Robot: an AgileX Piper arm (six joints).
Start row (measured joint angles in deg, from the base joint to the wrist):
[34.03 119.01 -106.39 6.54 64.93 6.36]
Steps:
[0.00 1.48 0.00 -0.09 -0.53 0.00]
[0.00 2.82 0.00 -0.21 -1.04 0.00]
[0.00 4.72 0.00 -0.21 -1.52 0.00]
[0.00 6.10 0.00 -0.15 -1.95 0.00]
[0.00 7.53 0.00 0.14 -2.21 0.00]
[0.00 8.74 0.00 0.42 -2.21 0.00]
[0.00 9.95 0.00 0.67 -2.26 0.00]
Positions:
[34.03 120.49 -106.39 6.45 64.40 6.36]
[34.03 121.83 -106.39 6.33 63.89 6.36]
[34.03 123.73 -106.39 6.33 63.41 6.36]
[34.03 125.11 -106.39 6.39 62.98 6.36]
[34.03 126.54 -106.39 6.68 62.72 6.36]
[34.03 127.75 -106.39 6.96 62.72 6.36]
[34.03 128.96 -106.39 7.21 62.67 6.36]

